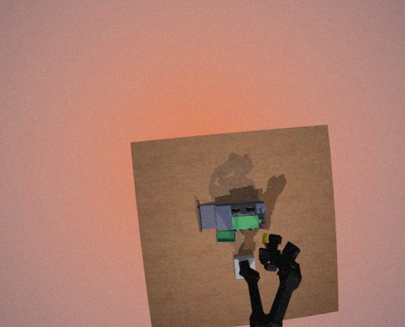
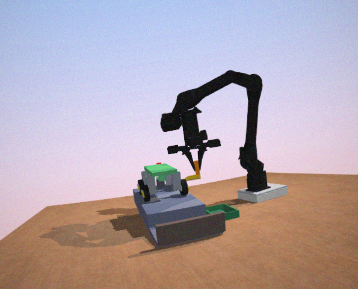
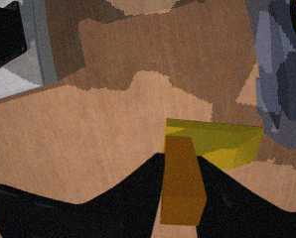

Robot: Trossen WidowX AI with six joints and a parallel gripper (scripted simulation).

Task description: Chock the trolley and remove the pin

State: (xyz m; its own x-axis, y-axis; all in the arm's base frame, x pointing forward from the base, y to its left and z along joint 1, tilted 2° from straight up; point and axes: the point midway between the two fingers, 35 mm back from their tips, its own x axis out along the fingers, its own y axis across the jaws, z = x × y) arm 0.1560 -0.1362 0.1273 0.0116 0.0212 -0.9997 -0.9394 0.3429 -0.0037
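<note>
My gripper tip is now 140 mm short of the stop pin and 10 mm below it. Round my gripper tip: grey ramp: 170 mm ahead, 100 mm to the left, 70 mm below; then yellow chock: 20 mm ahead, 10 mm to the right, 10 mm below; then trolley: 170 mm ahead, 90 mm to the left, 10 mm below.
</note>
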